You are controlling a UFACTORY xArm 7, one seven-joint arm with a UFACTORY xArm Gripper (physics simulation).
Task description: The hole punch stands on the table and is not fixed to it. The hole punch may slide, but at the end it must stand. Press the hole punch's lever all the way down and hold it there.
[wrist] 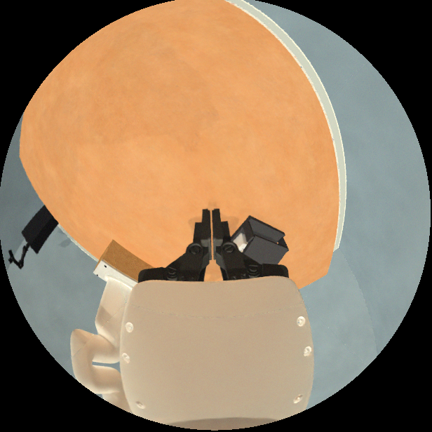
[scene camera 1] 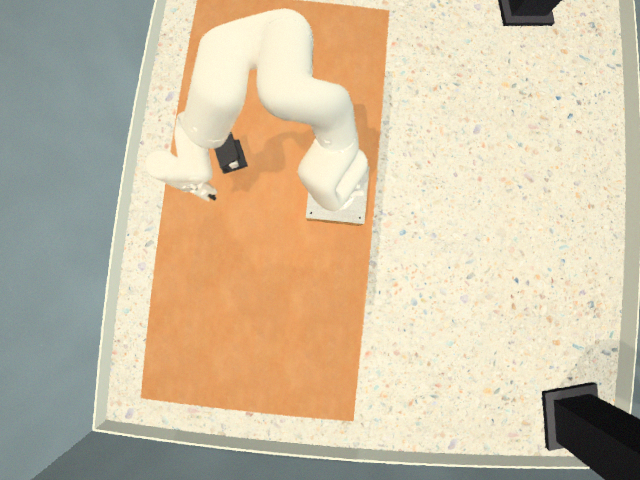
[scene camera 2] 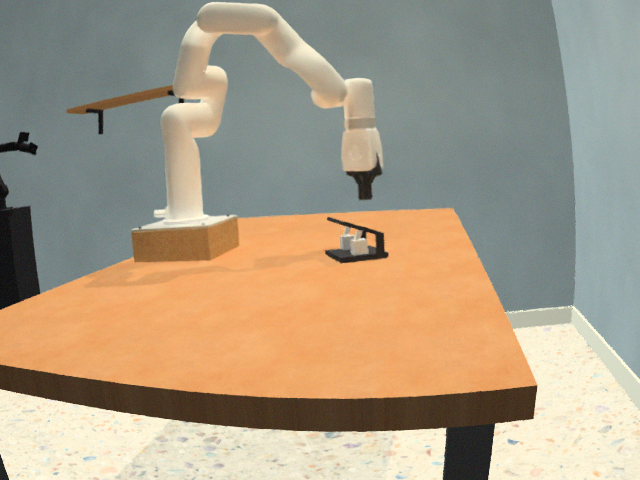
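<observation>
The black hole punch stands upright on the orange table. Its black lever is raised and slopes in scene camera 2, high at its left end, above two whitish blocks. My gripper is shut and empty. It points down and hangs above table height, apart from the lever; its tips are below and left of the punch in scene camera 1 and left of it in the wrist view. My right finger hides part of the punch there.
The arm's base block stands on the table, left of the punch in scene camera 2. A wall shelf is behind the arm. A black stand is at the far left, off the table.
</observation>
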